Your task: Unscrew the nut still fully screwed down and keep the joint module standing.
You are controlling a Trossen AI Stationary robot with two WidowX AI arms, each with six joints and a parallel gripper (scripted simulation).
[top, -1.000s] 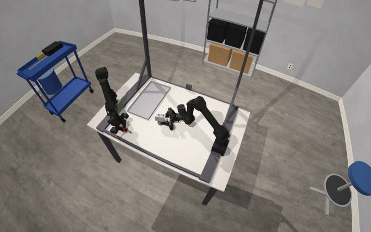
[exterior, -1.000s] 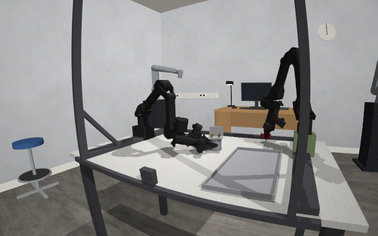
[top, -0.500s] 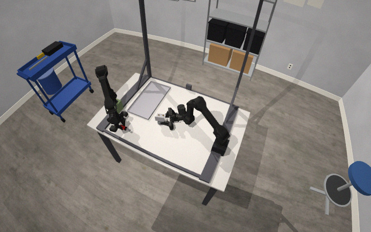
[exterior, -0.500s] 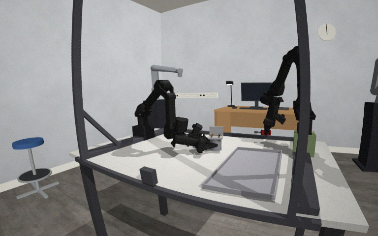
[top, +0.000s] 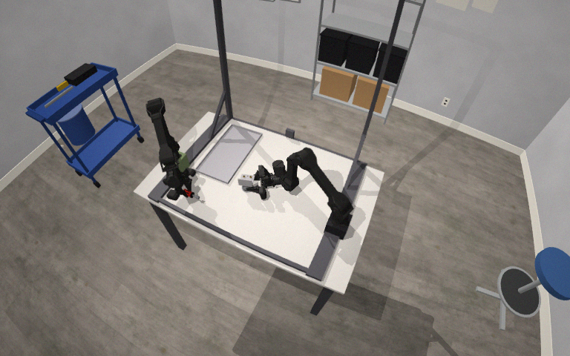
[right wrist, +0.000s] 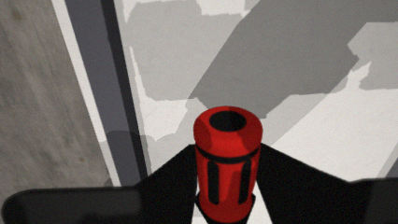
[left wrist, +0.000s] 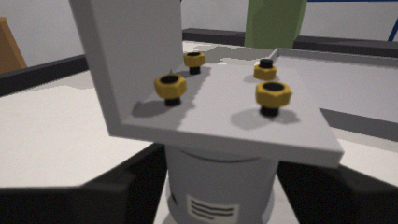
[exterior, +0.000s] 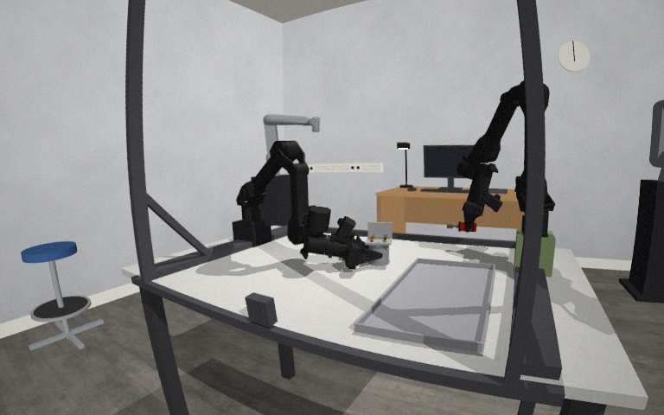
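Now: left hand 30 mm to the left of the grey joint module and 10 mm short of it. From my left hand the other things lie so: l-shaped bracket: 40 mm above, 30 mm to the right, 10 mm ahead; dark table-edge rail: 300 mm ahead, 20 mm below; shallow grey tray: 240 mm to the right, 170 mm behind, 30 mm below.
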